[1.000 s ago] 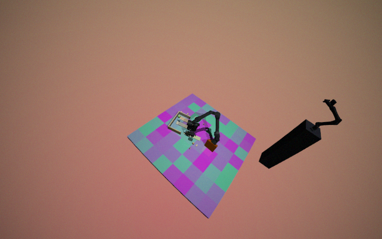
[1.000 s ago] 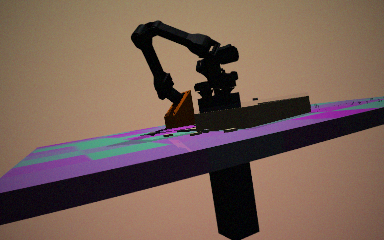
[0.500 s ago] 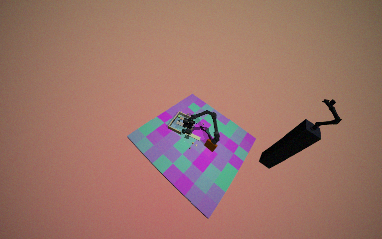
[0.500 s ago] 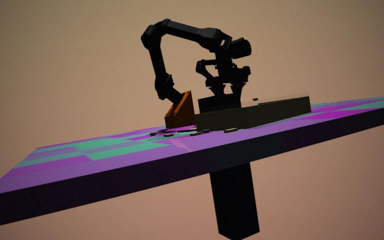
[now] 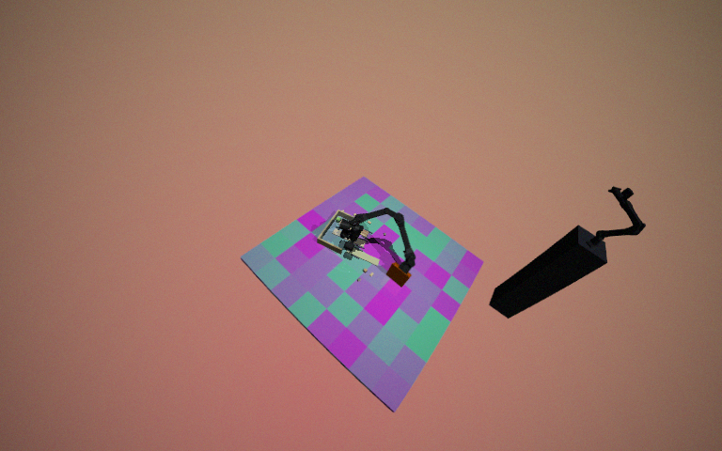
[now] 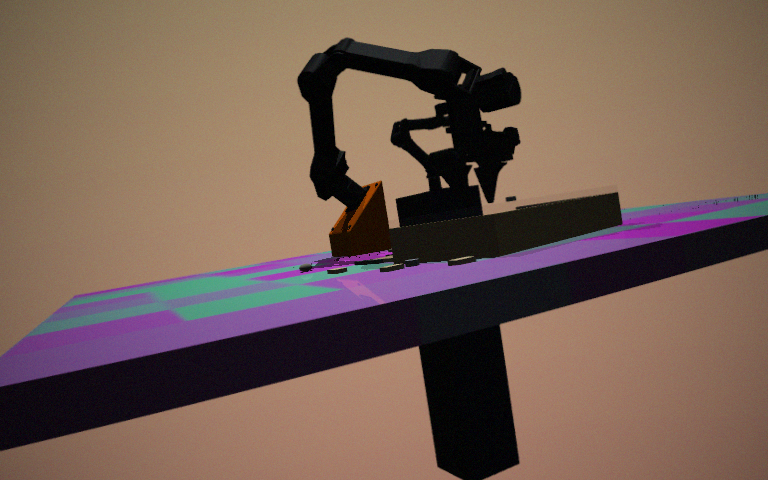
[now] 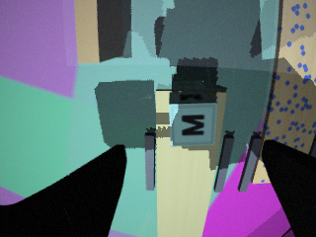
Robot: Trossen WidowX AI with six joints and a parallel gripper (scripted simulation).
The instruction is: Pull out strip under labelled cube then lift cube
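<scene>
The beige strip lies 100 mm behind my gripper tip, 30 mm to the right of it and 60 mm below it.
</scene>
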